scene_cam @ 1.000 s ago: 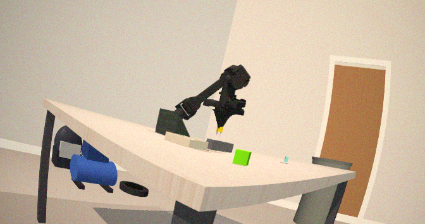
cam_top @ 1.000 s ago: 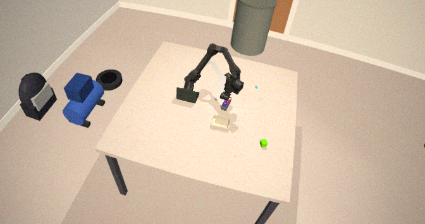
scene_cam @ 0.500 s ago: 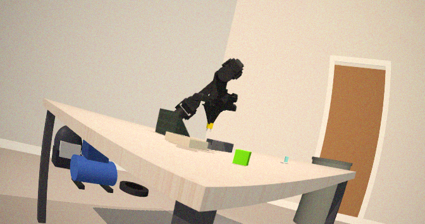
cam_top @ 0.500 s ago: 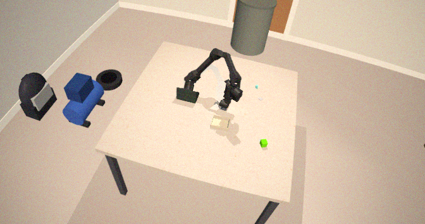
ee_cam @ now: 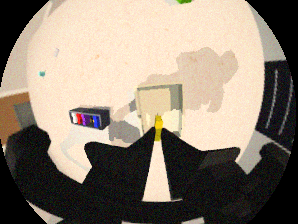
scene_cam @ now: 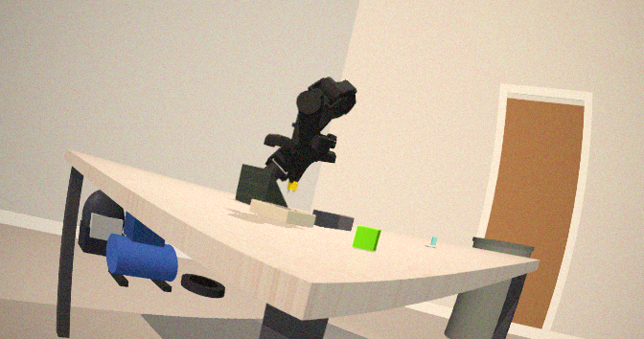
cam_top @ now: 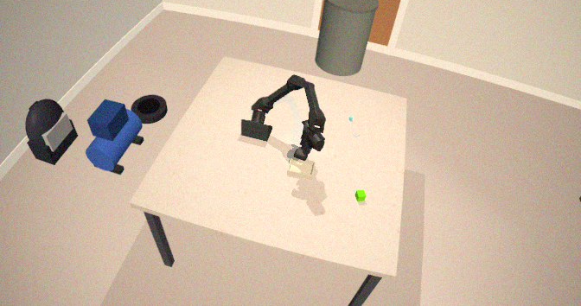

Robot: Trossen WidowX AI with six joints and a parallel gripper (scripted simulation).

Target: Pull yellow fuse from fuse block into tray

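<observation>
My gripper tip is 10 mm to the left of the tray and 90 mm above it. Also, from my gripper tip: small cyan piece (170 mm ahead, 470 mm to the left, 80 mm below); yellow fuse (10 mm below); green cube (330 mm ahead, 80 mm to the right, 70 mm below).
</observation>
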